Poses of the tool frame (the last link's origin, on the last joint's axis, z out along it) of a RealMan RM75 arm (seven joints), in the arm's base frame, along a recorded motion.
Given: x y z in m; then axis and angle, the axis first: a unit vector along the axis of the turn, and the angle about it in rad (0 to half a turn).
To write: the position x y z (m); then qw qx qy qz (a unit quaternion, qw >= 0). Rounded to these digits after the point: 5 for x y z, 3 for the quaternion.
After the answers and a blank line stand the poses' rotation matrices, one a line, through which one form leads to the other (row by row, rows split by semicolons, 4 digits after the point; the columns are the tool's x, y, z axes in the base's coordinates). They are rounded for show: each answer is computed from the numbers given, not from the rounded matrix.
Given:
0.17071, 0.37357, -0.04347, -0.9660, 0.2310, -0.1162, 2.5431
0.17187, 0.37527, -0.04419, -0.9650, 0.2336, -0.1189, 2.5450
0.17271, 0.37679, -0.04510, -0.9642, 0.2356, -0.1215, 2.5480
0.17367, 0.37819, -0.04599, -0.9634, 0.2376, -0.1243, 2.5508
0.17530, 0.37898, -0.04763, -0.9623, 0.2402, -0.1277, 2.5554
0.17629, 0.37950, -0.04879, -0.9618, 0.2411, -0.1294, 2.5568
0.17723, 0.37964, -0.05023, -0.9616, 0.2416, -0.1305, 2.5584
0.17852, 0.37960, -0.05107, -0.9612, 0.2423, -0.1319, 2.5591
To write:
0.17071, 0.37357, -0.04347, 0.295, -0.923, 0.221, -0.111
0.17187, 0.37527, -0.04419, 0.294, -0.922, 0.223, -0.114
0.17271, 0.37679, -0.04510, 0.292, -0.922, 0.225, -0.116
0.17367, 0.37819, -0.04599, 0.291, -0.922, 0.227, -0.119
0.17530, 0.37898, -0.04763, 0.289, -0.921, 0.230, -0.122
0.17629, 0.37950, -0.04879, 0.288, -0.921, 0.231, -0.124
0.17723, 0.37964, -0.05023, 0.287, -0.921, 0.231, -0.125
0.17852, 0.37960, -0.05107, 0.287, -0.921, 0.232, -0.126

0.8779 -0.3420 0.3351; -0.4730 -0.7287 0.4952; 0.0748 -0.5933 -0.8015
0.8744 -0.3451 0.3409; -0.4787 -0.7275 0.4914; 0.0784 -0.5929 -0.8014
0.8715 -0.3475 0.3461; -0.4835 -0.7274 0.4870; 0.0825 -0.5917 -0.8019
0.8684 -0.3498 0.3515; -0.4882 -0.7272 0.4826; 0.0868 -0.5907 -0.8022
0.8644 -0.3530 0.3581; -0.4943 -0.7273 0.4761; 0.0924 -0.5886 -0.8032
0.8627 -0.3538 0.3613; -0.4967 -0.7272 0.4737; 0.0951 -0.5882 -0.8031
0.8617 -0.3543 0.3633; -0.4981 -0.7276 0.4717; 0.0972 -0.5874 -0.8035
0.8603 -0.3548 0.3659; -0.4999 -0.7274 0.4701; 0.0994 -0.5874 -0.8032

